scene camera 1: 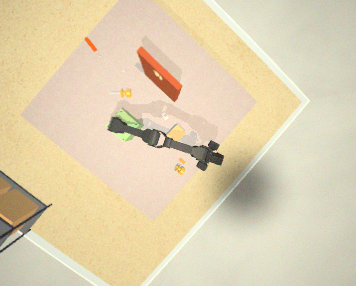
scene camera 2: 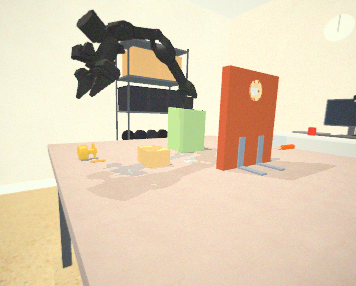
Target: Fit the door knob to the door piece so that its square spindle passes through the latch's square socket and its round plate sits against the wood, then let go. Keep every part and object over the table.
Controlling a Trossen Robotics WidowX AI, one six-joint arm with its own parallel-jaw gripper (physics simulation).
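Frame: origin at the arm's base, x ahead, y right, z down, level; centimetres.
Where they show: gripper, between the fingertips: point(scene camera 2: 83, 97); arm's base, origin of its link: point(scene camera 1: 117, 126) point(scene camera 2: 187, 108).
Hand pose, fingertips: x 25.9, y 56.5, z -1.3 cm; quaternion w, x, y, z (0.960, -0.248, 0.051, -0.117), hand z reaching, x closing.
Things, the pixels of their centre, and the offset from my fingertips. Level surfaces: height alone.
- yellow-orange knob, middle of its body: point(scene camera 1: 120, 93) dx -10.0, dy -75.7, dz +20.4 cm
- yellow knob-like piece, middle of its body: point(scene camera 2: 87, 151) point(scene camera 1: 179, 169) dx -22.3, dy -4.0, dz +20.7 cm
- orange box, middle of its body: point(scene camera 2: 153, 155) point(scene camera 1: 175, 134) dx -4.4, dy -25.2, dz +20.8 cm
- small orange piece, middle of its body: point(scene camera 2: 98, 161) point(scene camera 1: 182, 160) dx -16.4, dy -6.7, dz +23.7 cm
- orange-handled tool, middle of its body: point(scene camera 2: 283, 147) point(scene camera 1: 94, 48) dx +0.9, dy -111.4, dz +22.5 cm
- table, height of its surface: dz +23.8 cm
The red-orange door piece point(scene camera 1: 167, 84) point(scene camera 2: 240, 117) stands upright on the table. A pale round latch part point(scene camera 1: 158, 74) point(scene camera 2: 255, 91) shows in its face, with a light centre in the scene camera 2 view. A yellow-orange knob point(scene camera 1: 126, 93) with a thin pale spindle lies on the table left of the door in the scene camera 1 view. Another yellow knob-like piece point(scene camera 1: 180, 169) point(scene camera 2: 86, 152) lies near the table edge. My black gripper point(scene camera 1: 208, 155) point(scene camera 2: 87, 95) is open and empty, high above the table's edge region, fingers pointing down and apart from both pieces.
A green block point(scene camera 1: 131, 131) point(scene camera 2: 186, 130) stands by the arm's base. An orange box point(scene camera 1: 175, 131) point(scene camera 2: 153, 156), a small orange piece point(scene camera 1: 182, 160) point(scene camera 2: 98, 161) and an orange-handled tool point(scene camera 1: 90, 44) point(scene camera 2: 287, 147) lie on the table point(scene camera 1: 95, 155) point(scene camera 2: 200, 225). Grey-blue brackets point(scene camera 2: 241, 151) support the door.
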